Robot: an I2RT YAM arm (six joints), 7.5 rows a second.
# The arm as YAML. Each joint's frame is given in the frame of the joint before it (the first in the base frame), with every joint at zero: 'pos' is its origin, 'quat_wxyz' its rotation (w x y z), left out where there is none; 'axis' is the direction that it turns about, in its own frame. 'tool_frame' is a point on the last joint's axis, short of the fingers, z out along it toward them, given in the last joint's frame.
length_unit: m
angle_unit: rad
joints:
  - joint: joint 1
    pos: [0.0, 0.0, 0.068]
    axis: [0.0, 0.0, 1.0]
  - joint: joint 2
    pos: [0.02, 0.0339, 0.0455]
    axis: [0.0, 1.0, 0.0]
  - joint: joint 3
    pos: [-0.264, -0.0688, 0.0]
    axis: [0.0, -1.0, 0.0]
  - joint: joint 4
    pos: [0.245, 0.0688, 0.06]
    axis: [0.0, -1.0, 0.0]
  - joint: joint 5
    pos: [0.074, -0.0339, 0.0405]
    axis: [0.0, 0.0, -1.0]
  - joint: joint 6
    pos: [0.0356, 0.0, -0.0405]
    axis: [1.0, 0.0, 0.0]
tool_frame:
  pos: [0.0, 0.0, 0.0]
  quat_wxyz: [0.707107, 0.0, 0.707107, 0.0]
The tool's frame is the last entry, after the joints.
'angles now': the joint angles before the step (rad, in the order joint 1, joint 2, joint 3, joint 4, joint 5, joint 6). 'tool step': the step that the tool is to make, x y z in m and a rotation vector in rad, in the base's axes. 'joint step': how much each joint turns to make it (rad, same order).
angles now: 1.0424, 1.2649, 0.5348, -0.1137, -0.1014, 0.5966
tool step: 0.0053, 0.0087, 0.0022, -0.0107, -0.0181, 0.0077
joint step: 0.0008, 0.0424, 0.0389, 0.0015, 0.0112, -0.0192
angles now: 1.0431, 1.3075, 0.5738, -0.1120, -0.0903, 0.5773
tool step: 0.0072, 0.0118, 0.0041, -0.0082, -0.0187, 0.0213
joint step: -0.0010, 0.0521, 0.0561, -0.0044, 0.0004, -0.0303
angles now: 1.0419, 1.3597, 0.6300, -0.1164, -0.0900, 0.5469
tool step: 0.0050, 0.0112, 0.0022, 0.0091, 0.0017, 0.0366
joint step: 0.0013, 0.0469, 0.0445, 0.0070, -0.0280, -0.0225
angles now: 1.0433, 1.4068, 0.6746, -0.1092, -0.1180, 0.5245
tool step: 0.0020, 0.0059, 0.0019, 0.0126, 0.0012, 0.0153
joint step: 0.0027, 0.0199, 0.0214, 0.0082, -0.0139, -0.0045
